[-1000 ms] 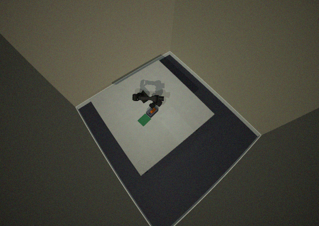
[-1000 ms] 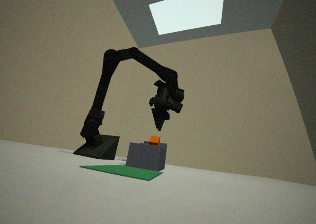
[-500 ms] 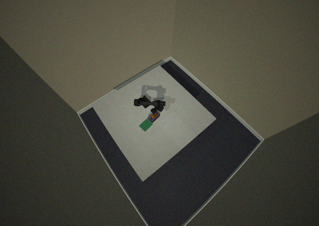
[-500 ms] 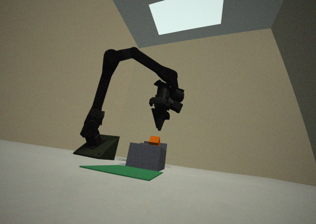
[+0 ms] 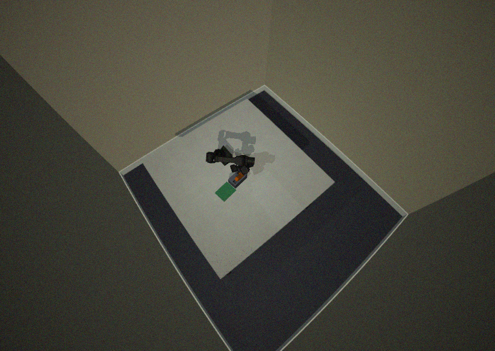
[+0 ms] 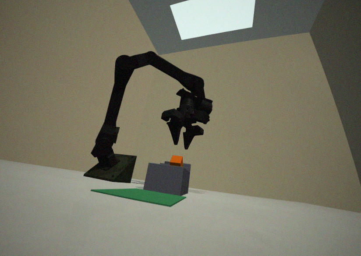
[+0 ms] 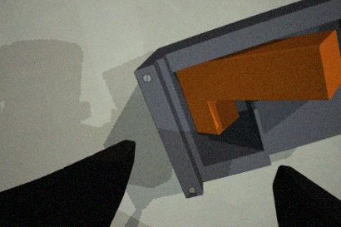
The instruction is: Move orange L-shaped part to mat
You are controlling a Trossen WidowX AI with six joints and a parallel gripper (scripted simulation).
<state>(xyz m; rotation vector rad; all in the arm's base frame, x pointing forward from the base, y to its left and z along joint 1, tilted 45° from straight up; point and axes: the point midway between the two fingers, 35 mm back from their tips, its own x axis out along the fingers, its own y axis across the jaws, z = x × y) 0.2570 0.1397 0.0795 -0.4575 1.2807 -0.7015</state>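
Now: the orange L-shaped part 100 mm below my gripper tip and 20 mm to the right of it. Round my gripper tip: green mat 200 mm to the right, 150 mm below, 40 mm ahead.
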